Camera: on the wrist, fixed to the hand. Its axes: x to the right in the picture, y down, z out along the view.
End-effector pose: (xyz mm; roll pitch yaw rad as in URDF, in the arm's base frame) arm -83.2 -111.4 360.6 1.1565 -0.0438 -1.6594
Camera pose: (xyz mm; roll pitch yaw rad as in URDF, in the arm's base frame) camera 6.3 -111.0 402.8 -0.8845 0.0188 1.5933
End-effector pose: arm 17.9 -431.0 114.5 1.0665 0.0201 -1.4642
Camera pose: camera 109.3 -415.4 149.0 -0.8020 -0.0546 1.7860
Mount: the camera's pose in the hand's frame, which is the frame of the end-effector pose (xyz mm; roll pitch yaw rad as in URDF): -6.5 74.8 -64.4 0.2673 -0.1117 -3.1195
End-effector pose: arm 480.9 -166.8 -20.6 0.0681 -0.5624 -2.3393
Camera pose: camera 519.6 -240.4 -74.1 0.2164 0.4522 0.8351
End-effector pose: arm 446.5 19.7 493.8 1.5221 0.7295 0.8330
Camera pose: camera 425.0 97.1 551.5 -1.3514 -0.7074 -2.1602
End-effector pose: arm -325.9 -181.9 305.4 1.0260 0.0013 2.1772
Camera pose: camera -399.3 -240.7 336.0 -0.7597 -0.0403 -0.8574
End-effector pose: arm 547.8 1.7 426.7 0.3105 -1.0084 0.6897
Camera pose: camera 512.4 90.3 400.7 0.0312 0.9067 -2.3626
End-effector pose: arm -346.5 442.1 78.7 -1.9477 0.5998 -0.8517
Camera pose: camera -432.8 408.0 44.5 2.2903 -0.5750 2.1564
